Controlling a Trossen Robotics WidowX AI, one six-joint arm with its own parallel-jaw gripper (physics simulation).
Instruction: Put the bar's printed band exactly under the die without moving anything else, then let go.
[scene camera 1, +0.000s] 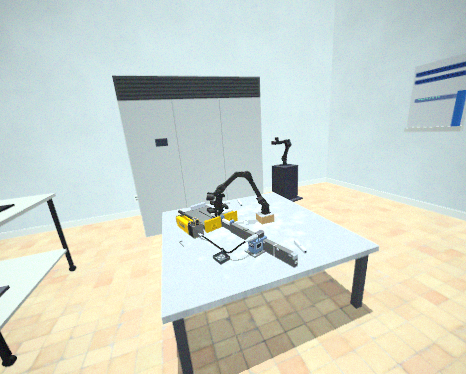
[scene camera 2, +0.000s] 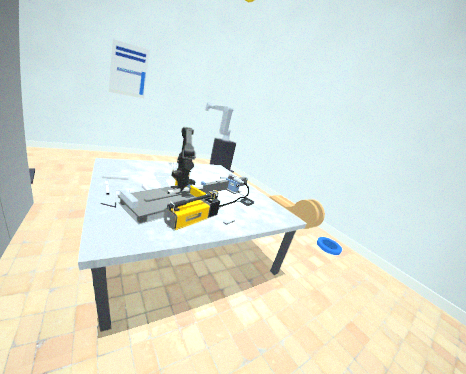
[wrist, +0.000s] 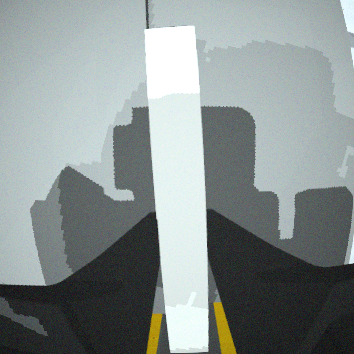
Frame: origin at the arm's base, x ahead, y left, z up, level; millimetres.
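Seen in the pictures: gripper, between the fingertips: (scene camera 2: 179, 191) (wrist: 180, 219); arm's base, origin of its link: (scene camera 1: 265, 212).
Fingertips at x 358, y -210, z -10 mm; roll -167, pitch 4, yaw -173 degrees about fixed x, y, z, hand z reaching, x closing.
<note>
Pixels of each thing's top centre, then the offset from my fingertips to it. "spot": a spot on its surface instead. Level surfaces: height alone.
- grey flat bed, height of its surface: dz -8 mm
- yellow unit, a spot on its surface: (scene camera 2: 191, 214) spot: dy -92, dx +290, dz +7 mm
- blue device, a spot on its surface: (scene camera 1: 256, 245) spot: dy +552, dx -3, dz +4 mm
- small black box, a spot on its surface: (scene camera 1: 221, 257) spot: dy +453, dx +196, dz -56 mm
- white stick, centre of its top: (scene camera 1: 300, 245) dy +663, dx -267, dz -38 mm
A long white bar (wrist: 176, 150) runs up the middle of the wrist view; a pale end of it (scene camera 2: 173, 191) shows beside the fingers in scene camera 2. My gripper (scene camera 1: 218, 213) (scene camera 2: 183, 187) (wrist: 180, 219) is shut on the bar, with a dark finger on each side. Bar and gripper are over the grey flat bed (scene camera 1: 197, 214) (scene camera 2: 155, 204); the gap beneath them is too small to judge. The bar's far end is brightly lit, and I cannot make out its printed band. I cannot tell the die apart in these views.
A yellow unit (scene camera 1: 186, 225) (scene camera 2: 191, 214) stands at the bed's side, by yellow plates (scene camera 1: 213, 224). A long grey rail (scene camera 1: 282, 252) carries a blue device (scene camera 1: 256, 245) (scene camera 2: 234, 185), cabled near a small black box (scene camera 1: 221, 257) (scene camera 2: 246, 201). A white stick (scene camera 1: 300, 246) lies beyond the rail.
</note>
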